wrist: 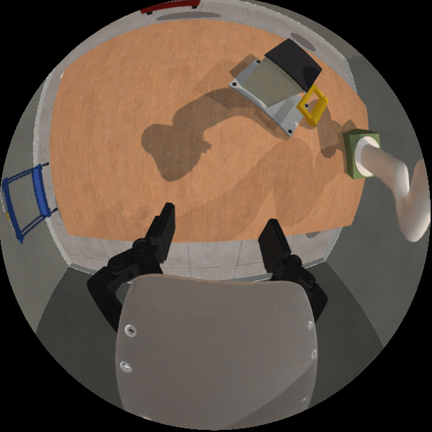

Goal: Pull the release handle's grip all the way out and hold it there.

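Note:
The release handle's yellow grip is a frame-shaped loop at the upper right of the wrist view. It sits at the side of a beige box with a black top, which stands on a grey base plate with dark bolts. My gripper is wide open, with nothing between its black fingers. In the view it is below and to the left of the grip, well apart from it. The joint between grip and box is mostly hidden.
The arm's white links rise from a green mount at the right edge of the wooden table, close to the grip's side. A blue frame-like cart stands on the floor at the left. Part of a red cabinet shows at the top.

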